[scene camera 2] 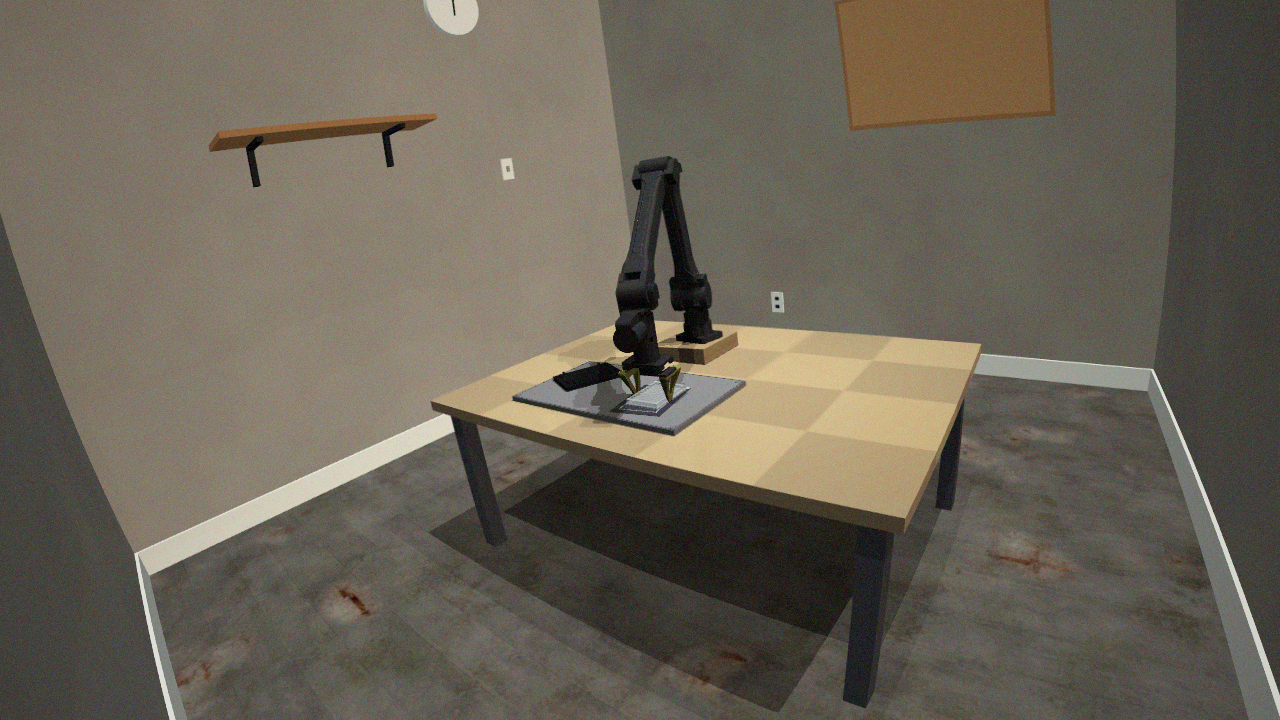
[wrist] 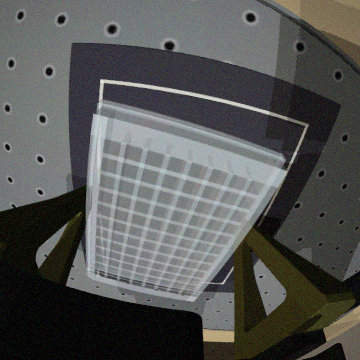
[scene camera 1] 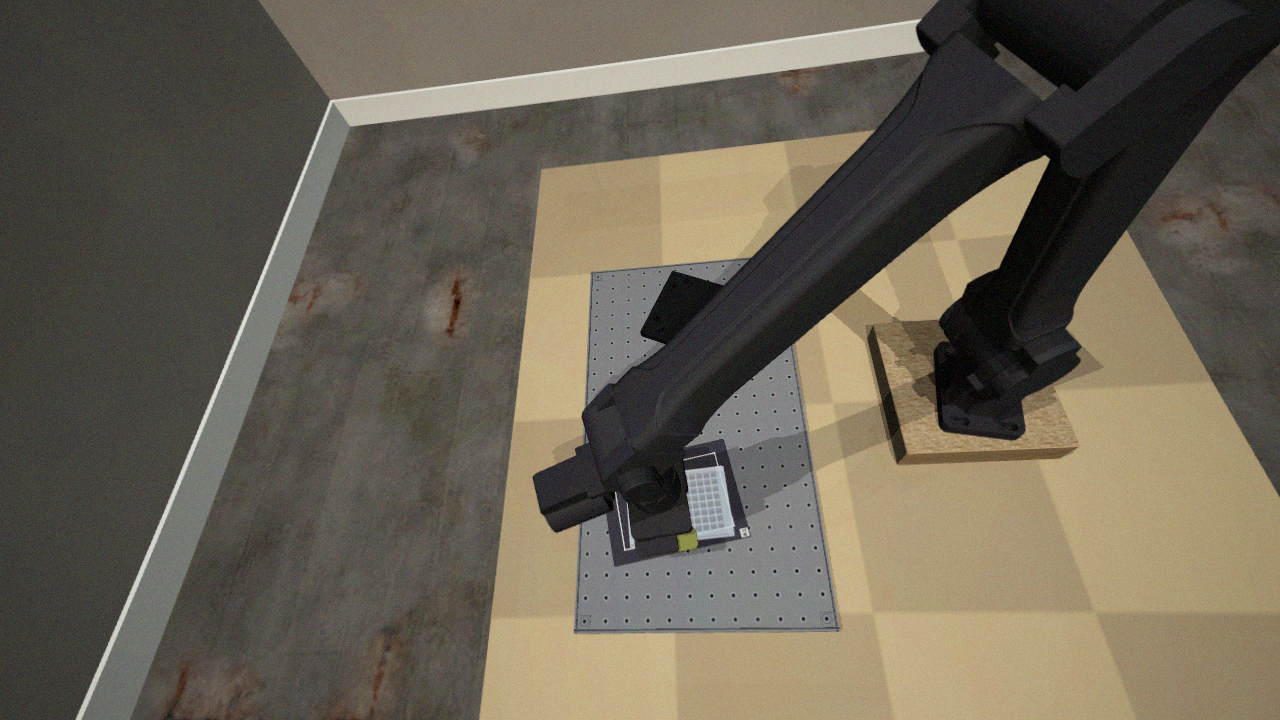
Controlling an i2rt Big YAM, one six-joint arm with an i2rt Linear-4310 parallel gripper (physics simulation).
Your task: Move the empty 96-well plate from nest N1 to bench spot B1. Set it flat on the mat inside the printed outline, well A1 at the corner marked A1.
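Seen in the pictures: gripper, fingertip midpoint: [scene camera 2: 653,399] [wrist: 166,211] [scene camera 1: 668,507]; arm's base at its link origin: [scene camera 2: 699,338] [scene camera 1: 974,391].
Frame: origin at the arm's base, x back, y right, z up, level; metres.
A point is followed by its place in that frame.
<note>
The clear 96-well plate [scene camera 1: 709,503] {x -0.303, y -0.184, z -0.022 m} [scene camera 2: 656,397] {x -0.363, y -0.219, z -0.013 m} [wrist: 170,200] {x -0.368, y -0.202, z -0.015 m} is low over the dark mat [scene camera 1: 623,556] {x -0.398, y -0.263, z -0.028 m} [wrist: 200,72] {x -0.421, y -0.222, z -0.027 m}; whether it touches is unclear. My gripper [scene camera 2: 652,392] {x -0.353, y -0.196, z -0.025 m} [wrist: 166,211] {x -0.353, y -0.196, z -0.025 m} is shut on its long sides; in scene camera 1 the wrist hides part of the plate. In the wrist view the white outline [wrist: 307,125] {x -0.433, y -0.167, z -0.027 m} shows beyond the plate's far edge and along part of the right side. The plate covers much of its left line and looks slightly turned against it. A small white corner label [scene camera 1: 744,532] {x -0.257, y -0.210, z -0.027 m} sits by the plate's lower right corner. Well A1 is unreadable.
A black block [scene camera 1: 677,304] {x -0.389, y 0.102, z -0.017 m} [scene camera 2: 586,376] {x -0.356, y 0.074, z -0.017 m}, apparently the nest, stands on the grey perforated board [scene camera 1: 698,604] {x -0.300, y -0.299, z -0.029 m} [scene camera 2: 689,419] {x -0.381, y -0.343, z -0.030 m}, partly behind the arm in scene camera 1. The arm's base stands on a wooden block [scene camera 1: 913,385] {x -0.069, y -0.001, z 0.000 m} [scene camera 2: 708,351] {x -0.057, y -0.089, z -0.011 m} beside the board.
</note>
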